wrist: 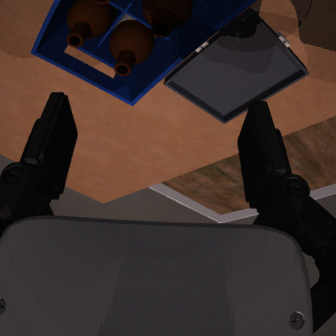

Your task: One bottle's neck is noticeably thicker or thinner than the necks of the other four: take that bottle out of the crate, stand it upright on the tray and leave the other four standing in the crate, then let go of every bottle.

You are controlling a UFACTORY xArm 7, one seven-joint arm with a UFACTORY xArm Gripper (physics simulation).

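Places are measured from the arm's base along level axes (x left, y down, z back), in centimetres.
Where they show: gripper, fingertip midpoint: (157, 114).
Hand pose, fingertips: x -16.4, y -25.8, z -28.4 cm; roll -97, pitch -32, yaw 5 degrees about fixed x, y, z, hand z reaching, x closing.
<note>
Things, the pixels of their top centre, and the offset from my fingertips. "spot": a spot on its surface instead. Level surfaces: height alone.
- blue crate at its top centre: (128, 16) dy +21.3, dx -1.5, dz -9.0 cm
- brown bottle at its top centre: (74, 40) dy +22.5, dx -6.1, dz -17.4 cm
- second bottle at its top centre: (121, 69) dy +22.5, dx +2.3, dz -18.3 cm
- third bottle at its top centre: (160, 28) dy +22.5, dx +3.0, dz -8.9 cm
- dark grey tray at a spot on its surface: (215, 82) spot: dy +38.3, dx +24.1, dz -22.1 cm
- brown table top at its surface level: dy +38.8 cm
The blue crate (137, 89) is at the upper left of the wrist view, cut off by the top edge. A brown bottle (90, 19) stands in its left part, a second bottle (131, 41) stands to the right of it, and a third bottle (167, 9) shows partly at the top edge. A sliver of another shows between them; any fifth is out of view. Which neck differs I cannot tell. The dark grey tray (215, 82) lies right of the crate, with no bottle on it. My gripper (157, 114) is open and empty, with its fingers on the near side of crate and tray.
The brown table top (110, 155) extends below the crate and ends at an edge in the lower middle. Beyond it are a grey floor, a pale border strip (187, 204) and a brown patterned surface (215, 182). A dark shape fills the upper right corner.
</note>
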